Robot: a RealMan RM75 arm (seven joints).
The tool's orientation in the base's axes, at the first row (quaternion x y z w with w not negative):
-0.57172, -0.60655, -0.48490, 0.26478
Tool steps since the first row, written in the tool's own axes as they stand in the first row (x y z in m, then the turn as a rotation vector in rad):
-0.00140, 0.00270, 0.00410, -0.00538, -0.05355, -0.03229
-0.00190, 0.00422, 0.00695, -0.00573, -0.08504, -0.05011
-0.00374, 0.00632, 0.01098, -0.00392, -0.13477, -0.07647
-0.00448, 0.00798, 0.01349, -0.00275, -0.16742, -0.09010
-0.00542, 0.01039, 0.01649, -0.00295, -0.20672, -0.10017
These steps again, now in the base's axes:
0.00381, 0.00271, -0.00205, -0.05731, -0.02448, -0.00742
0.00602, 0.00484, -0.00317, -0.09132, -0.03661, -0.00977
0.00934, 0.00737, -0.00575, -0.14511, -0.05314, -0.01212
0.01165, 0.00907, -0.00690, -0.17955, -0.06072, -0.01511
0.01484, 0.01104, -0.00820, -0.21921, -0.06491, -0.02258

